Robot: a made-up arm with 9 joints. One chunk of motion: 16 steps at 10 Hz.
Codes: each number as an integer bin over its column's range. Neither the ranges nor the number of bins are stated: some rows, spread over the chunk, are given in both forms.
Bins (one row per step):
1: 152 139 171 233 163 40
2: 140 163 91 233 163 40
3: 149 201 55 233 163 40
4: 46 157 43 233 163 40
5: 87 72 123 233 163 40
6: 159 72 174 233 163 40
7: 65 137 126 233 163 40
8: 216 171 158 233 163 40
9: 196 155 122 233 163 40
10: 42 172 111 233 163 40
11: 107 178 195 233 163 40
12: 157 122 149 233 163 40
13: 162 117 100 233 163 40
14: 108 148 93 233 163 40
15: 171 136 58 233 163 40
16: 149 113 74 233 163 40
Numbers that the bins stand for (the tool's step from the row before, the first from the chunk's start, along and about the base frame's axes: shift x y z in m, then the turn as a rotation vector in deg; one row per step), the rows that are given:
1: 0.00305 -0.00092 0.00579 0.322 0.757 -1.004
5: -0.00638 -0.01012 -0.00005 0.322 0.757 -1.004
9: 0.00944 0.00127 -0.00017 0.322 0.757 -1.004
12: 0.00378 -0.00325 0.00311 0.322 0.757 -1.004
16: 0.00262 -0.00449 -0.00600 0.322 0.757 -1.004
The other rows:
2: 0.00131 0.00237 -0.00394 0.322 0.757 -1.004
3: 0.00262 0.00759 -0.00831 0.322 0.757 -1.004
4: -0.01233 0.00155 -0.00977 0.322 0.757 -1.004
6: 0.00407 -0.01012 0.00615 0.322 0.757 -1.004
7: -0.00957 -0.00120 0.00032 0.322 0.757 -1.004
8: 0.01234 0.00347 0.00421 0.322 0.757 -1.004
10: -0.01291 0.00361 -0.00151 0.322 0.757 -1.004
11: -0.00347 0.00443 0.00871 0.322 0.757 -1.004
13: 0.00451 -0.00394 -0.00284 0.322 0.757 -1.004
14: -0.00333 0.00031 -0.00369 0.322 0.757 -1.004
15: 0.00581 -0.00133 -0.00795 0.322 0.757 -1.004

